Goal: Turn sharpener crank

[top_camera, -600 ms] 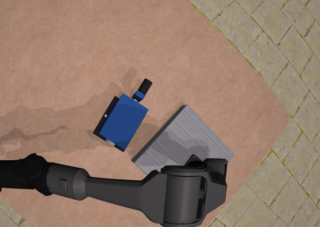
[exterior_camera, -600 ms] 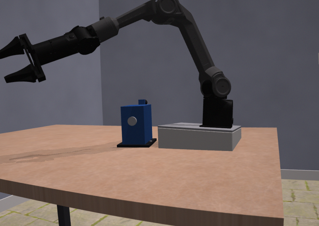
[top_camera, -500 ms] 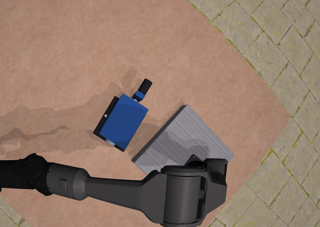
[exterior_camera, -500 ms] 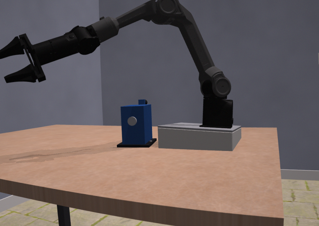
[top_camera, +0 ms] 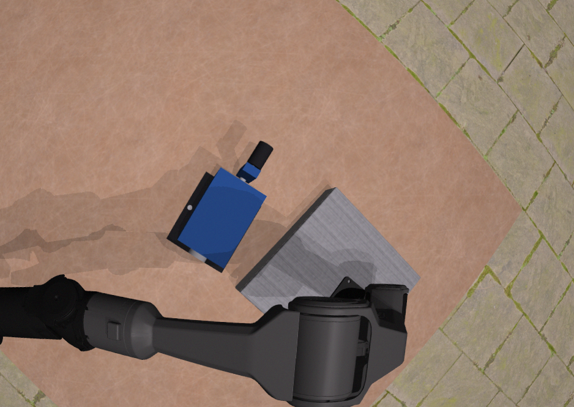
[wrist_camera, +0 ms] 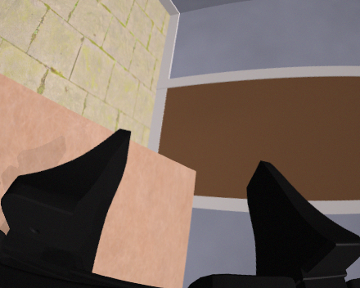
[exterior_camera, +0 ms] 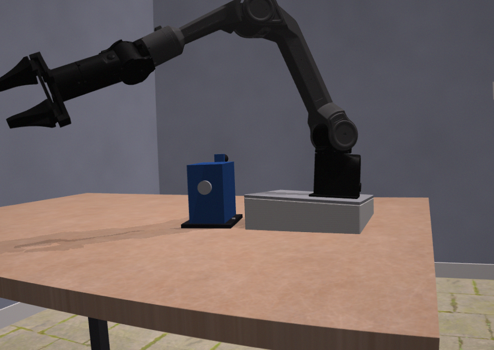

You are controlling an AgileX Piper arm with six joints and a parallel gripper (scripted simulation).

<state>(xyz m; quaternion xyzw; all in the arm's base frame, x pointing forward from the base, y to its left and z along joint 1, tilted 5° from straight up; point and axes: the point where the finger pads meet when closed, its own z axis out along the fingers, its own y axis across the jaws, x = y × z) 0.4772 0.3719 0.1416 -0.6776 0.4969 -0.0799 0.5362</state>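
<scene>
My gripper is now 200 mm past the black crank handle, 440 mm to the left of it and 110 mm above it. From my hand the other things lie so: crank (200 mm behind, 440 mm to the right, 120 mm below).
</scene>
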